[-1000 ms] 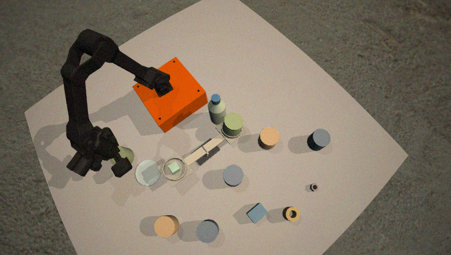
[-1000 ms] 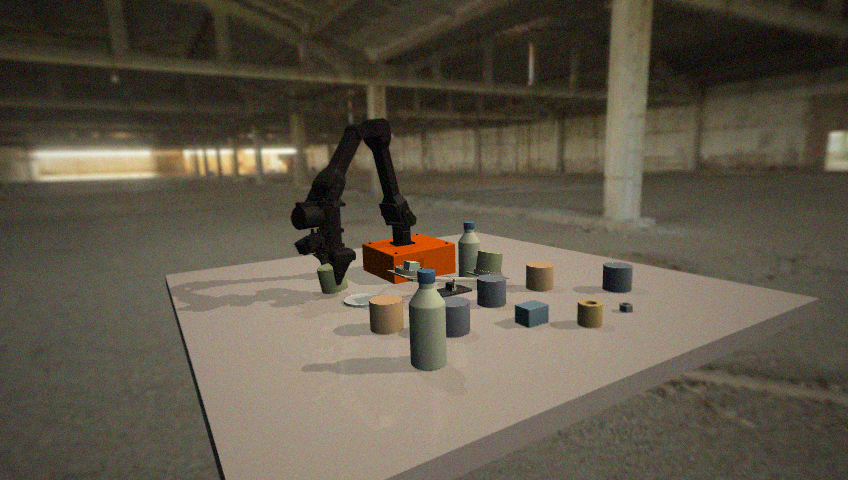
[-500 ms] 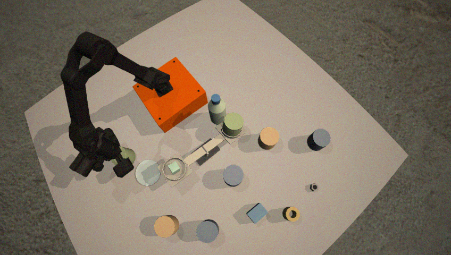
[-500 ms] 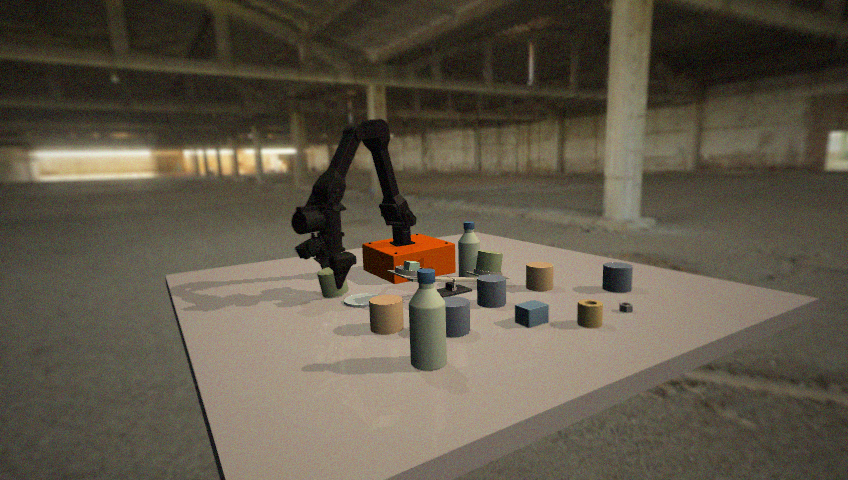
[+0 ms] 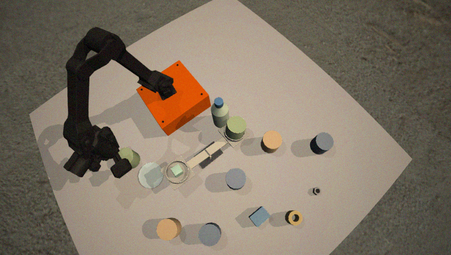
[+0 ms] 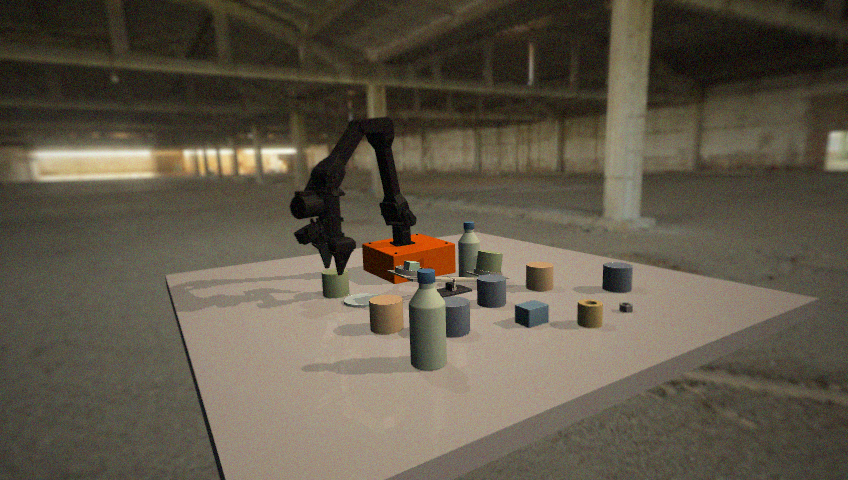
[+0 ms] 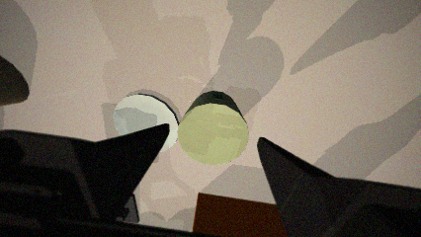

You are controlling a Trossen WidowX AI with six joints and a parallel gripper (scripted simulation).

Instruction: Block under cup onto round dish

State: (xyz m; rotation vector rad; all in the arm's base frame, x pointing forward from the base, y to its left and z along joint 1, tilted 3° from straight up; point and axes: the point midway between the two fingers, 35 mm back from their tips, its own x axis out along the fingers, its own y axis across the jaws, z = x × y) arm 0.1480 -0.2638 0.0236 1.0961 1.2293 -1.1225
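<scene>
My gripper tip is 160 mm to the right of the pale green block, 160 mm short of it and 20 mm below it. The rest, counted from my gripper tip: pale round dish (100 mm ahead, 60 mm below, 50 mm to the left); then small nut (550 mm to the left, 480 mm ahead, 60 mm below).
</scene>
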